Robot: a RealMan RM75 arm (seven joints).
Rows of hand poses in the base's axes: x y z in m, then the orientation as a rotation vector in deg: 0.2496, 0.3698, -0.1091, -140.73, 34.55, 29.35; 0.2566, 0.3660, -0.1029, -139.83, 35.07, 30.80; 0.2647, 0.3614, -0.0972, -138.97, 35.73, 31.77; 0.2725, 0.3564, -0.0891, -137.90, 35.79, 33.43; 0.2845, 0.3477, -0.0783, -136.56, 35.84, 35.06; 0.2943, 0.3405, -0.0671, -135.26, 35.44, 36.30; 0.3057, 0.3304, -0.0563, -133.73, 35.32, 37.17; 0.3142, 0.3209, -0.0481, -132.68, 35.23, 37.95; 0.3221, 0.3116, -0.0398, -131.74, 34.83, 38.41
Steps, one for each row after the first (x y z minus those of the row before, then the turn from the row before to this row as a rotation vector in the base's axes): 0.0070, -0.0038, 0.0062, 0.69, 1.14, -0.27; 0.0081, -0.0046, 0.0057, 0.58, 0.84, -0.47; 0.0078, -0.0050, 0.0081, 0.97, 1.19, 0.02; 0.0120, -0.0087, 0.0108, 1.21, 1.17, -0.07; 0.0098, -0.0072, 0.0112, 1.32, 0.78, 0.13; 0.0114, -0.0101, 0.0108, 1.42, 0.61, -0.23; 0.0085, -0.0095, 0.0082, 0.97, 0.55, -0.10; 0.0079, -0.0093, 0.0083, 0.99, 0.23, 0.04
